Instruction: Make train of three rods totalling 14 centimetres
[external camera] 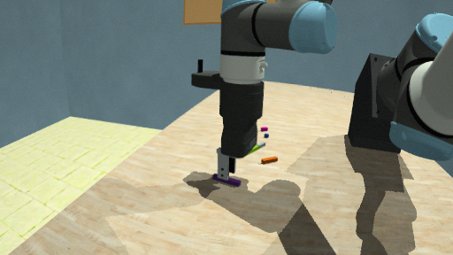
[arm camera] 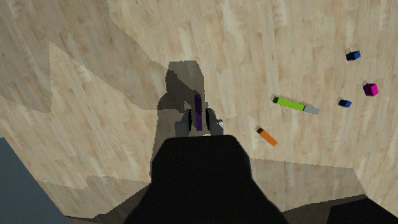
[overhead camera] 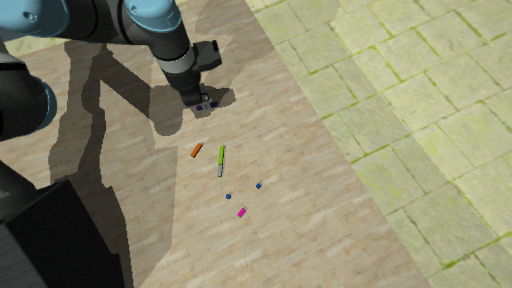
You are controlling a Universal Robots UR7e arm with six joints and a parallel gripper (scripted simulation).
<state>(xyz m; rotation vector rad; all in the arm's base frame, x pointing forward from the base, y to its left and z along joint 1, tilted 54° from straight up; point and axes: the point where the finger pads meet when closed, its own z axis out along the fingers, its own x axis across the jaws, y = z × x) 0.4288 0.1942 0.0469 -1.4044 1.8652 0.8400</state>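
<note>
Now: the purple rod 3 cm below my hand. The rest, counted from my hand: orange rod 8 cm behind, 11 cm to the right, 3 cm below; then grey rod 5 cm behind, 19 cm to the right, 3 cm below; then lime rod 3 cm behind, 15 cm to the right, 3 cm below.
</note>
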